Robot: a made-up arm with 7 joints. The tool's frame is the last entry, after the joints.
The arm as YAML. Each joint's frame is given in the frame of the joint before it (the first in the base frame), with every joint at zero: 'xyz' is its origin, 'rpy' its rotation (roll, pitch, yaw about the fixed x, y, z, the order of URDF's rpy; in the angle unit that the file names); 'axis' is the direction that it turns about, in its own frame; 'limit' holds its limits. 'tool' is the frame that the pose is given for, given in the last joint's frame.
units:
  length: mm
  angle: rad
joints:
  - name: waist
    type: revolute
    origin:
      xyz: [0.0, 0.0, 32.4]
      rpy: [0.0, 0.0, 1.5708]
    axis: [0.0, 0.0, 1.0]
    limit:
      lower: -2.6
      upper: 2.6
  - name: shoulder
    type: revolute
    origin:
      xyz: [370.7, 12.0, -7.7]
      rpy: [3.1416, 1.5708, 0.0]
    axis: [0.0, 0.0, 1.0]
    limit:
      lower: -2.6
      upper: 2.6
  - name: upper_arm
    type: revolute
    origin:
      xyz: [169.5, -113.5, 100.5]
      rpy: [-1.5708, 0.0, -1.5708]
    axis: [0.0, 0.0, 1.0]
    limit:
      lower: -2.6
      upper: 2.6
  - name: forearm
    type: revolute
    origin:
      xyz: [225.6, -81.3, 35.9]
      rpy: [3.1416, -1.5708, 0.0]
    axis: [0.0, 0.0, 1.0]
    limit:
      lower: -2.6
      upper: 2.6
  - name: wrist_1
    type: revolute
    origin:
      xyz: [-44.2, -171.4, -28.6]
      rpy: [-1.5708, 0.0, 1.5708]
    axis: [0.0, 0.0, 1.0]
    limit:
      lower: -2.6
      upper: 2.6
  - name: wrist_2
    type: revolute
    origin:
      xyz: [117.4, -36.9, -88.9]
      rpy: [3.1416, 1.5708, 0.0]
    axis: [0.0, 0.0, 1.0]
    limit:
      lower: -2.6
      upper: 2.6
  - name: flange
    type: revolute
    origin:
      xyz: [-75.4, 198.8, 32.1]
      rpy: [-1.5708, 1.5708, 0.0]
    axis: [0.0, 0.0, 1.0]
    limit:
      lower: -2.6
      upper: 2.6
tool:
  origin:
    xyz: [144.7, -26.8, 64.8]
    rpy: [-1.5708, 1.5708, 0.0]
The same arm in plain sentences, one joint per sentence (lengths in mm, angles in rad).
The arm has seven revolute joints in a row. What follows holds with every joint at zero, and every direction is one of the base frame's. Joint 1 is mounted 32.4 mm along +z from the base frame's origin and rotates about +z, from -2.6 to 2.6 rad. Joint 2 is mounted 12 mm along -x and 370.7 mm along +y and 7.7 mm along -z from joint 1 and rotates about -y, from -2.6 to 2.6 rad. Joint 3 is mounted 113.5 mm along -x and 100.5 mm along -y and 169.5 mm along -z from joint 2 and rotates about -z, from -2.6 to 2.6 rad. Joint 4 is mounted 225.6 mm along -x and 81.3 mm along -y and 35.9 mm along -z from joint 3 and rotates about -x, from -2.6 to 2.6 rad. Joint 5 is mounted 28.6 mm along +x and 171.4 mm along +y and 44.2 mm along +z from joint 4 and rotates about +z, from -2.6 to 2.6 rad. Joint 6 is mounted 36.9 mm along -x and 117.4 mm along -y and 88.9 mm along -z from joint 5 and rotates about +y, from -2.6 to 2.6 rad. Joint 7 is mounted 198.8 mm along -x and 32.1 mm along +y and 75.4 mm along +z from joint 6 and rotates about -x, from -2.6 to 2.6 rad. The tool frame, which is the frame that the pose is given for, is mounted 64.8 mm along -x and 144.7 mm along -y and 26.8 mm along -z from joint 7; its axes are the base frame's turned by roll 0, pitch 0 and yaw 0 rad (as in URDF: about the fixed x, then y, then z).
